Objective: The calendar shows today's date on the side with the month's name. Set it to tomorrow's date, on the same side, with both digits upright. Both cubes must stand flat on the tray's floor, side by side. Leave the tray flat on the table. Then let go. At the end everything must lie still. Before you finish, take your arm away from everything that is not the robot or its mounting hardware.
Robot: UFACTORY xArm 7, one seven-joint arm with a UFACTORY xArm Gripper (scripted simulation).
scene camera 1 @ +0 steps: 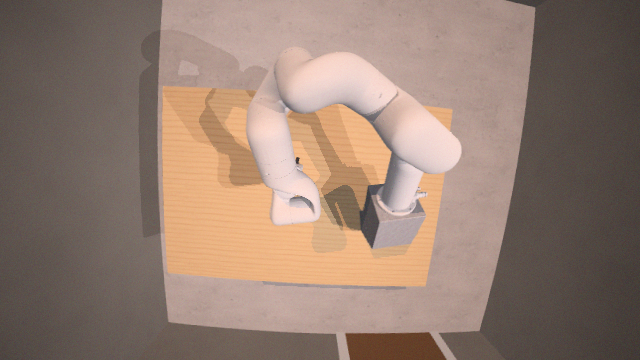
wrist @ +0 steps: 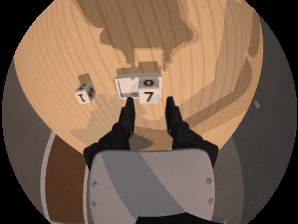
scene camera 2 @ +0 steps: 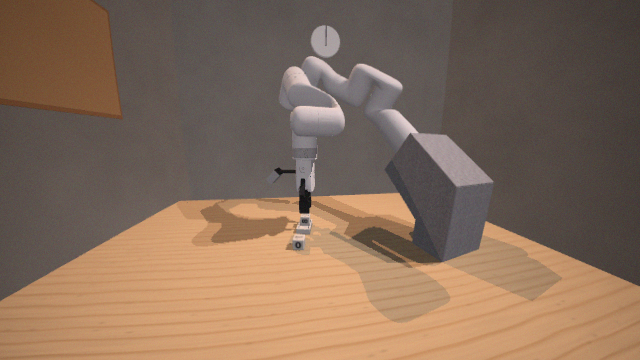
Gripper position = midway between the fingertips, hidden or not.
In view: my gripper [scene camera 2: 305,210] and a white calendar tray [wrist: 127,85].
My gripper shows as well in the wrist view [wrist: 150,104].
